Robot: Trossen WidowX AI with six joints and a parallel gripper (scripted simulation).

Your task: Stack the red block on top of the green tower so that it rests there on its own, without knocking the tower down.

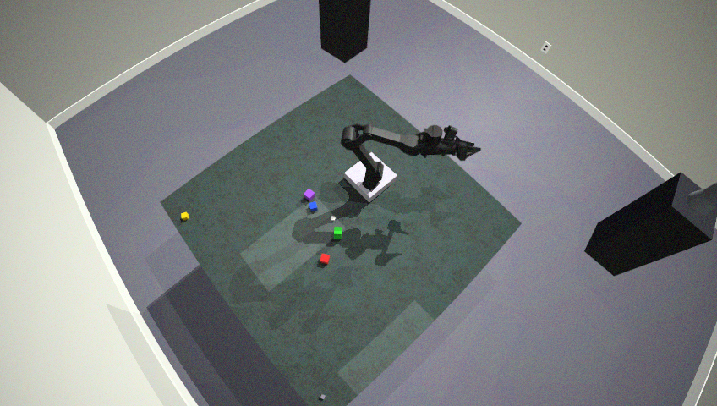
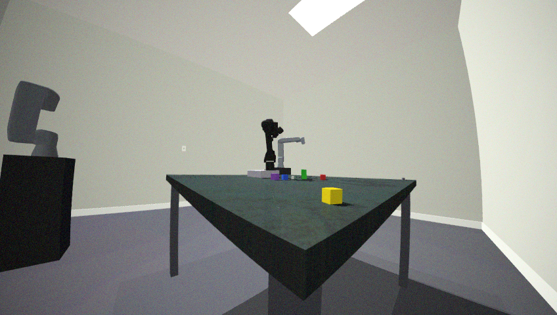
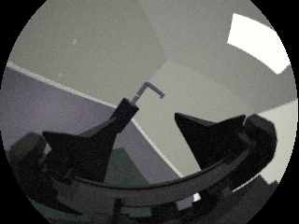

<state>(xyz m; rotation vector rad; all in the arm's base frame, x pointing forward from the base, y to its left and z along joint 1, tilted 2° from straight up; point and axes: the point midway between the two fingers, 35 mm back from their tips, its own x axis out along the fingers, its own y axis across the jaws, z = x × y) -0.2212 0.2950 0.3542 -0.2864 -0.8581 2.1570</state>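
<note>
The red block is 650 mm ahead of my gripper tip, 410 mm below it and 220 mm to the right of it. Round my gripper tip: blue block: 500 mm ahead, 440 mm to the right, 410 mm below; tiny white cube: 480 mm ahead, 410 mm below, 330 mm to the right; purple block: 490 mm to the right, 470 mm ahead, 400 mm below.
</note>
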